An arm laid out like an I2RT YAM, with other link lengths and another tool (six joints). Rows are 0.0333 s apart.
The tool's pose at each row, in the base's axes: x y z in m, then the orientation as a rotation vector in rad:
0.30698 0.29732 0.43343 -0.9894 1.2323 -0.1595
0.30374 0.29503 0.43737 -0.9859 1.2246 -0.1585
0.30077 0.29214 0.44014 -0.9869 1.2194 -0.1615
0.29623 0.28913 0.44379 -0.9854 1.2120 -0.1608
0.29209 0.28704 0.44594 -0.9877 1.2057 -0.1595
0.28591 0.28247 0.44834 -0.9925 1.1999 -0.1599
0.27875 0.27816 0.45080 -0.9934 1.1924 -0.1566
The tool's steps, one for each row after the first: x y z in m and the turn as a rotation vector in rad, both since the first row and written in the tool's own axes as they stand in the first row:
-0.00267 -0.00286 -0.00399 0.0041 -0.0074 -0.0004
-0.00405 -0.00536 -0.00808 0.0060 -0.0104 -0.0048
-0.00658 -0.00794 -0.01355 0.0086 -0.0172 -0.0063
-0.00844 -0.00907 -0.01818 0.0078 -0.0229 -0.0090
-0.00977 -0.01106 -0.02587 0.0056 -0.0271 -0.0139
-0.01167 -0.01255 -0.03424 0.0051 -0.0348 -0.0151

